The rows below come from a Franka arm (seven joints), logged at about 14 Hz.
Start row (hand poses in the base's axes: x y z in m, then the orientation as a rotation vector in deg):
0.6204 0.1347 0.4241 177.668 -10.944 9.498
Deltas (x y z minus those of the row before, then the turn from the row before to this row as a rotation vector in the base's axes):
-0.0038 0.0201 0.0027 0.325 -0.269 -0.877
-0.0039 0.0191 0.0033 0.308 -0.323 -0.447
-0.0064 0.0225 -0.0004 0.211 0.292 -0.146
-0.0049 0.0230 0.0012 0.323 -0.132 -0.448
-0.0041 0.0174 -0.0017 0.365 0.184 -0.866
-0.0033 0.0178 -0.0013 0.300 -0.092 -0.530
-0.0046 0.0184 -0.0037 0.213 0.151 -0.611
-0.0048 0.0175 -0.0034 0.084 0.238 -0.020
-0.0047 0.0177 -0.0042 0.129 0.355 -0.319
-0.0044 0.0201 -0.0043 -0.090 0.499 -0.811
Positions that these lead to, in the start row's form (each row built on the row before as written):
0.6166 0.1548 0.4268 177.849 -12.357 9.879
0.6127 0.1739 0.4301 178.074 -13.105 10.355
0.6063 0.1964 0.4297 178.263 -13.360 9.885
0.6014 0.2194 0.4309 178.503 -14.110 10.064
0.5973 0.2368 0.4292 178.706 -15.515 9.740
0.5940 0.2546 0.4279 178.901 -16.392 9.855
0.5894 0.2730 0.4242 -178.818 17.363 -9.588
0.5846 0.2905 0.4208 -178.775 17.396 -9.201
0.5799 0.3082 0.4166 -178.676 17.897 -8.624
0.5755 0.3283 0.4123 -178.757 19.175 -7.870

